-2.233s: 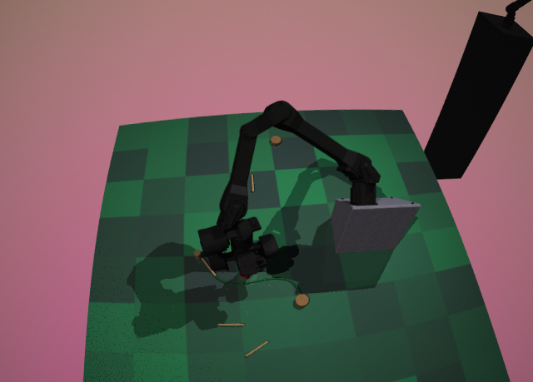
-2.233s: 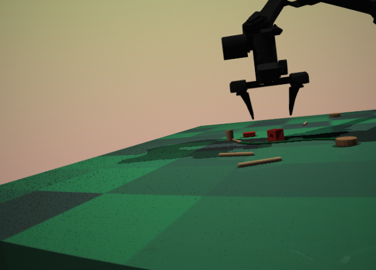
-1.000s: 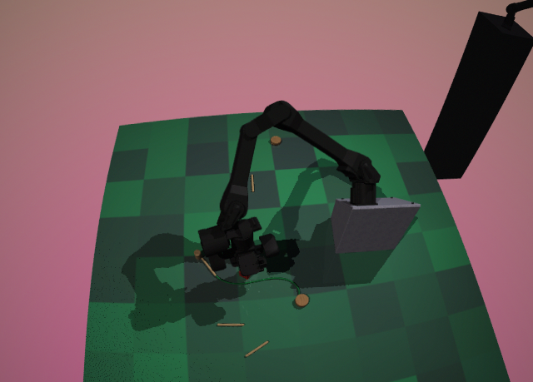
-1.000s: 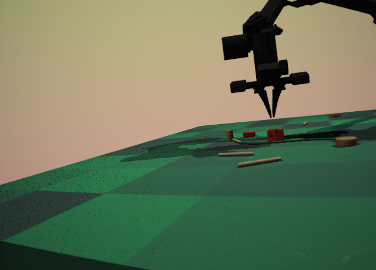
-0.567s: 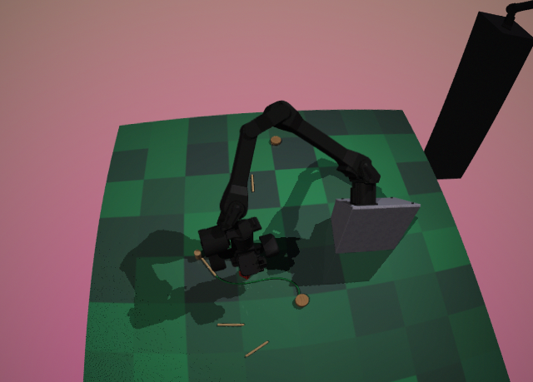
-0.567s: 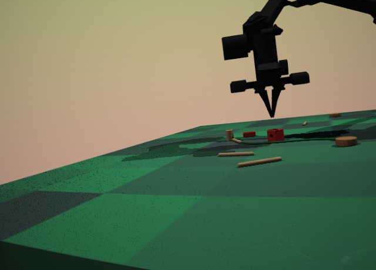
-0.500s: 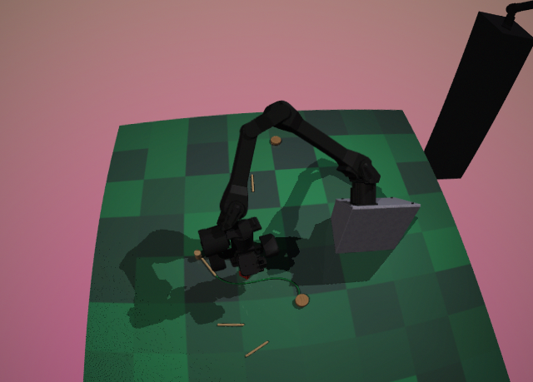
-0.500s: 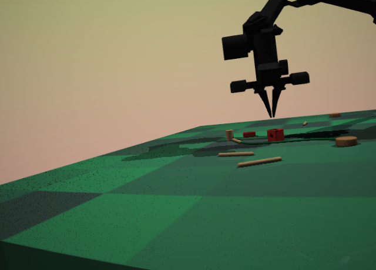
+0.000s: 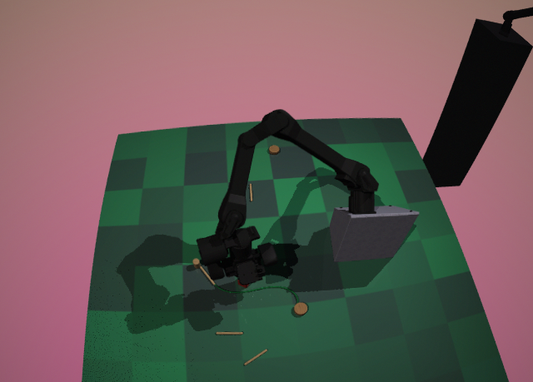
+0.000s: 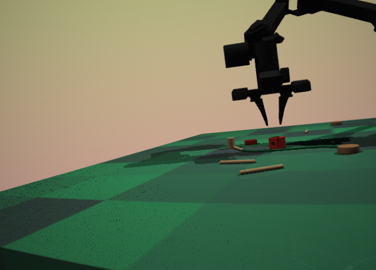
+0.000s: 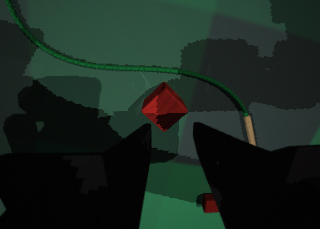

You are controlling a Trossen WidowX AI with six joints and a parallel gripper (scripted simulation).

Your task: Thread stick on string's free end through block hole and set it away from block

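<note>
My gripper tip is now 10 cm short of the thin wooden stick, 1 cm to the left of it and 6 cm above it. Round my gripper tip: wooden peg (14 cm ahead, 6 cm to the right, 4 cm below); round wooden button (16 cm behind, 10 cm to the left, 5 cm below); flat red piece (10 cm ahead, 12 cm to the right, 5 cm below).
</note>
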